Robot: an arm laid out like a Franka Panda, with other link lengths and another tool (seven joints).
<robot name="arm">
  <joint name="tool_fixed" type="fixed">
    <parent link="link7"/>
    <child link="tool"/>
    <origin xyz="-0.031 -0.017 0.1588" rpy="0 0.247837 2.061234"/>
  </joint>
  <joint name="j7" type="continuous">
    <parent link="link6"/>
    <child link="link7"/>
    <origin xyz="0.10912 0 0" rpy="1.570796 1.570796 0"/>
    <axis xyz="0 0 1"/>
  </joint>
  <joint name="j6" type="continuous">
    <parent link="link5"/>
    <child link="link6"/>
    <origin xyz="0 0 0" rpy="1.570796 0 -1.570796"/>
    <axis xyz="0 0 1"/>
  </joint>
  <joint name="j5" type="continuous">
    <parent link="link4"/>
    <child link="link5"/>
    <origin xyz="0.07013 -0.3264 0" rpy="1.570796 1.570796 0"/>
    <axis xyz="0 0 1"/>
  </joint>
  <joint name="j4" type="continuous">
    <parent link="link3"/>
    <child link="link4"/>
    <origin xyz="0 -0.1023 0" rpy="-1.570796 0 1.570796"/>
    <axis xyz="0 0 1"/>
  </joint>
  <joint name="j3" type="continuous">
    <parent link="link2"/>
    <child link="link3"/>
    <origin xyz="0 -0.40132 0" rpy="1.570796 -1.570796 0"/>
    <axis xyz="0 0 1"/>
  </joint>
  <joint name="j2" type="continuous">
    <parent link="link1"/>
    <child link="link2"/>
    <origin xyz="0 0 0" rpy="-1.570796 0 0"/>
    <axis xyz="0 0 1"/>
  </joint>
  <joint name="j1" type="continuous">
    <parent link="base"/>
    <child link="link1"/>
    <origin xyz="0 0 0.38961" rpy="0 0 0"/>
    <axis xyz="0 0 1"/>
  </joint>
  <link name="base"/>
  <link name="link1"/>
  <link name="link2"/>
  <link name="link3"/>
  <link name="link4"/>
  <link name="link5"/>
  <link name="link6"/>
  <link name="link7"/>
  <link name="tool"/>
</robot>
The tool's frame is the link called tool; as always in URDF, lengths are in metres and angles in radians. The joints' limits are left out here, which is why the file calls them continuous.
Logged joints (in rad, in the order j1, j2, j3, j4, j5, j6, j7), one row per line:
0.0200 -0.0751 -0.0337 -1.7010 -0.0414 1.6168 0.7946
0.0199 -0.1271 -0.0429 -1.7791 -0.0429 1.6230 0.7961
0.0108 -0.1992 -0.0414 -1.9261 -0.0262 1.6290 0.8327
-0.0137 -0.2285 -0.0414 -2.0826 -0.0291 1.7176 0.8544
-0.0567 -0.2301 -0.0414 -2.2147 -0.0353 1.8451 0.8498
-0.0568 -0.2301 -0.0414 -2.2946 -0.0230 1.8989 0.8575
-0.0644 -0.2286 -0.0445 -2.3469 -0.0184 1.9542 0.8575
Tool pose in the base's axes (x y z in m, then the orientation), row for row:
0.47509 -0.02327 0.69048 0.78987 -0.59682 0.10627 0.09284
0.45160 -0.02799 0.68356 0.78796 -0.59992 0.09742 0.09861
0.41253 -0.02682 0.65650 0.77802 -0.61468 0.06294 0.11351
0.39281 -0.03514 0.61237 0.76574 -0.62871 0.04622 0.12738
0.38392 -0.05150 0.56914 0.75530 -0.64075 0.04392 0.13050
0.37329 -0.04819 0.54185 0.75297 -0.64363 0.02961 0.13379
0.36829 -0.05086 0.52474 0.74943 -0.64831 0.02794 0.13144
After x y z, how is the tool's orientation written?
As a quaternion, x y z w.
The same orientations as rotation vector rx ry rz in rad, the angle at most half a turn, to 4 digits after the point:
2.3447 -1.7716 0.3155
2.3312 -1.7748 0.2882
2.2820 -1.8029 0.1846
2.2282 -1.8295 0.1345
2.1939 -1.8612 0.1276
2.1831 -1.8661 0.0858
2.1757 -1.8821 0.0811

